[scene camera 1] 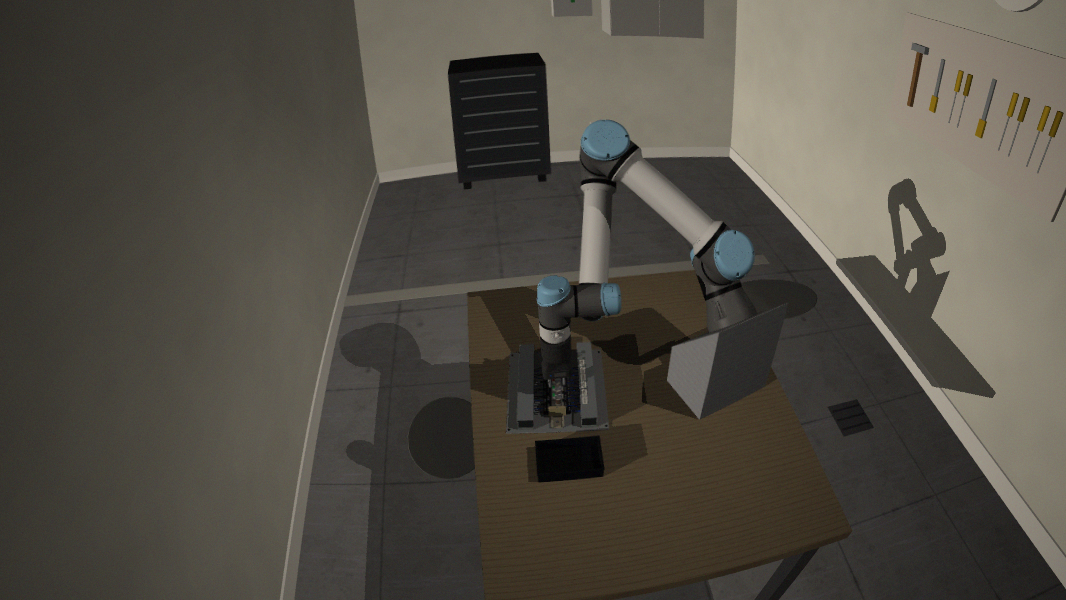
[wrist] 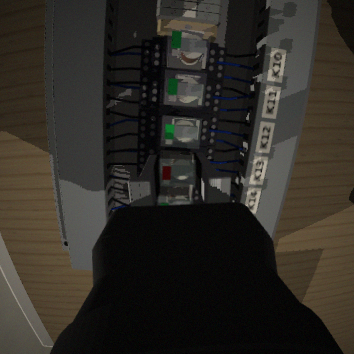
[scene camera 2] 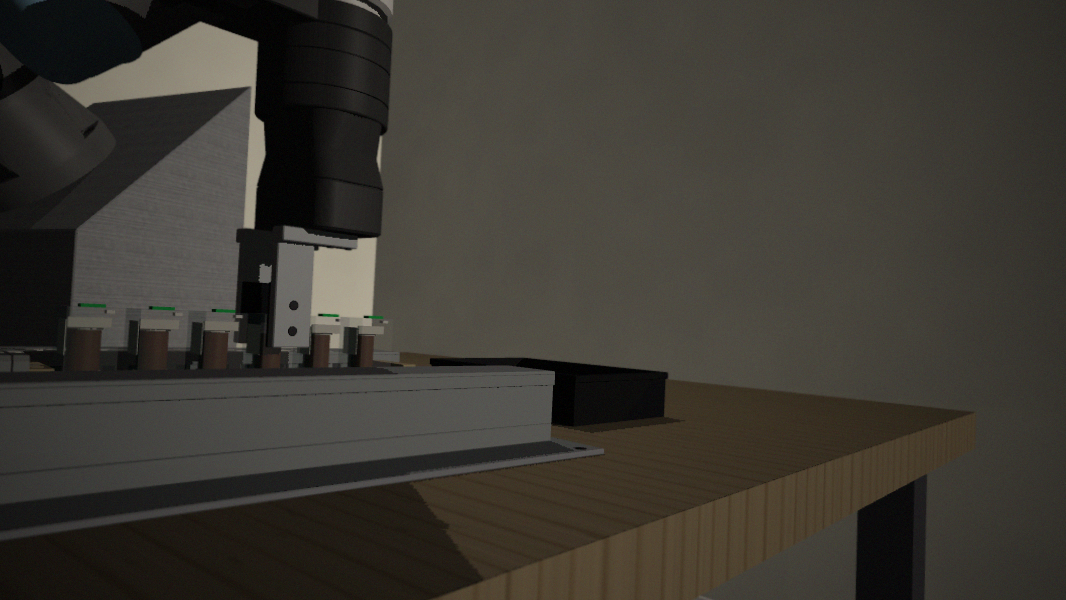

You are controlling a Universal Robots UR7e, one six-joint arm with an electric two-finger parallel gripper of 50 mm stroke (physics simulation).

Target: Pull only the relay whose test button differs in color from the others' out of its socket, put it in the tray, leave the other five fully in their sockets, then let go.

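Where they show: gripper, fingertip midpoint: (scene camera 1: 556, 383) (wrist: 176, 166) (scene camera 2: 270, 345); arm's base at its link origin: (scene camera 1: 733, 323) (scene camera 2: 42, 171).
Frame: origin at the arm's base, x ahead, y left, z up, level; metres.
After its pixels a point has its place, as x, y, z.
The relay with the red test button (wrist: 182, 169) @[0.485, -0.069, -0.132] stands in the row beside label K13; its brown coil (scene camera 2: 270, 358) @[0.501, -0.076, -0.156] shows low behind the near duct, level with its neighbours' coils. My gripper (wrist: 176, 166) @[0.489, -0.067, -0.149] (scene camera 2: 271, 339) @[0.489, -0.067, -0.149] is shut on this relay, one finger on each side; the fingers hide much of it in scene camera 2. Relays with green buttons (wrist: 187, 52) @[0.471, -0.146, -0.132] (wrist: 185, 91) @[0.476, -0.122, -0.132] (wrist: 182, 131) @[0.481, -0.096, -0.132] stand at K10, K11 and K12, and another (wrist: 175, 194) @[0.493, -0.049, -0.136] at K14 is partly hidden by the gripper body. All five green-button relays show upright in scene camera 2. The black tray (scene camera 1: 569, 475) @[0.528, 0.228, -0.179] (scene camera 2: 619, 399) @[0.594, 0.156, -0.183] stands apart from the panel.
Long grey wire ducts (wrist: 80, 125) @[0.561, -0.111, -0.157] (scene camera 2: 298, 417) @[0.583, -0.118, -0.174] flank the relay row, with wires close to the sockets. A light block (wrist: 187, 15) @[0.465, -0.178, -0.153] stands at the K10 end of the row. A large grey angled box (scene camera 1: 727, 368) @[0.077, 0.127, -0.034] (scene camera 2: 164, 193) @[0.156, 0.042, -0.024] stands on the table (scene camera 1: 671, 506) @[0.312, 0.386, -0.200] beside the panel.
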